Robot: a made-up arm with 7 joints. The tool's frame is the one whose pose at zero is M. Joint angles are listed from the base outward.
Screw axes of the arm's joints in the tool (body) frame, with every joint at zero. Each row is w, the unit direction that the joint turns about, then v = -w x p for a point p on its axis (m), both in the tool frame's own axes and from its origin. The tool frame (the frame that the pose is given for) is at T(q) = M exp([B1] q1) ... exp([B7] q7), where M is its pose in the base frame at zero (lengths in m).
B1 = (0, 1, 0, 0.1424, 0, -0.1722)
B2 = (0, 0, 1, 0.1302, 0.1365, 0)
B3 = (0, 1, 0, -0.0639, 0, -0.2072)
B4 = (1, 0, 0, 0, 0.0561, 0.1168)
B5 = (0, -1, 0, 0.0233, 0, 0.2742)
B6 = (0, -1, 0, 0.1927, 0, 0.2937)
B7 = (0, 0, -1, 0.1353, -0.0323, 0)
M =
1 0 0 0.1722
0 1 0 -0.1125
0 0 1 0.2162
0 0 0 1
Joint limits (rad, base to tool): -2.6..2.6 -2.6..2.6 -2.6..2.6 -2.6..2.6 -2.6..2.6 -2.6..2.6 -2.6..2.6
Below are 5 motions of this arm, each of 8 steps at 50 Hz.
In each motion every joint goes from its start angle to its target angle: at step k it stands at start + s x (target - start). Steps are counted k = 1, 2, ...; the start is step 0. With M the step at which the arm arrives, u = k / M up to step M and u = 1 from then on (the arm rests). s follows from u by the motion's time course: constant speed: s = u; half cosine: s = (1 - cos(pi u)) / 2; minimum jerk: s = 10 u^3 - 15 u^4 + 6 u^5.
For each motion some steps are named. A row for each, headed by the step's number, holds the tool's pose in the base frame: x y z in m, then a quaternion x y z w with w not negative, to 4 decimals.
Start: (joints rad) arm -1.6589 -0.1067 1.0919 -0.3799 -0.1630 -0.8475 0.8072
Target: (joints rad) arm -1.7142 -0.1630 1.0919 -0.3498 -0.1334 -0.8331 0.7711
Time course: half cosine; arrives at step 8
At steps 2, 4, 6, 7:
2: -0.0534 -0.2450 -0.2698 -0.1555 0.1683 -0.4832 0.8450
4: -0.0427 -0.2328 -0.2726 -0.1360 0.1596 -0.4736 0.8554
6: -0.0322 -0.2207 -0.2747 -0.1165 0.1505 -0.4637 0.8653
7: -0.0289 -0.2170 -0.2751 -0.1105 0.1477 -0.4606 0.8682

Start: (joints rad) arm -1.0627 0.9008 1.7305 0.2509 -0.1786 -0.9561 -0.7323
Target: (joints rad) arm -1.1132 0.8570 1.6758 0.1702 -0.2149 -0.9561 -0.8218
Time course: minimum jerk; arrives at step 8
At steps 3, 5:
3: -0.3077 -0.1726 0.2818 -0.0030 0.7882 0.0917 0.6085
5: -0.3135 -0.1796 0.2752 0.0021 0.7820 0.1062 0.6142

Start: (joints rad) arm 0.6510 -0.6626 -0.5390 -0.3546 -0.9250 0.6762 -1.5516
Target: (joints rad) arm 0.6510 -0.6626 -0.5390 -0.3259 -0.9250 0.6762 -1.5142
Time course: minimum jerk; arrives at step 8
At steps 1, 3, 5, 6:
1: 0.0578 -0.2712 0.2249 -0.0752 0.3680 0.4027 0.8347
3: 0.0590 -0.2699 0.2233 -0.0752 0.3647 0.3997 0.8376
5: 0.0611 -0.2676 0.2208 -0.0749 0.3591 0.3943 0.8426
6: 0.0619 -0.2668 0.2198 -0.0748 0.3569 0.3923 0.8445

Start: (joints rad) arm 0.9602 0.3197 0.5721 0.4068 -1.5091 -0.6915 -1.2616
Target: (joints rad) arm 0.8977 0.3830 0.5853 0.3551 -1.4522 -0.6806 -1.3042
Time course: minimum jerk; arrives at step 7
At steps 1, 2, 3, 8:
1: 0.1933 -0.2261 0.3016 -0.6034 -0.7160 0.0532 0.3469
2: 0.1919 -0.2273 0.3014 -0.6019 -0.7199 0.0495 0.3422
3: 0.1894 -0.2295 0.3009 -0.5989 -0.7268 0.0425 0.3335
8: 0.1829 -0.2360 0.2992 -0.5900 -0.7457 0.0216 0.3089

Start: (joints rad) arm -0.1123 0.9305 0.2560 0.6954 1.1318 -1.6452 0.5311
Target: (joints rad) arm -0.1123 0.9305 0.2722 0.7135 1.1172 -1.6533 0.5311
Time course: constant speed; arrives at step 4
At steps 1, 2, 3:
1: -0.0653 -0.0770 0.0811 0.0029 0.4445 0.2163 0.8693
2: -0.0678 -0.0781 0.0823 0.0018 0.4489 0.2163 0.8670
3: -0.0703 -0.0791 0.0835 0.0008 0.4534 0.2163 0.8647

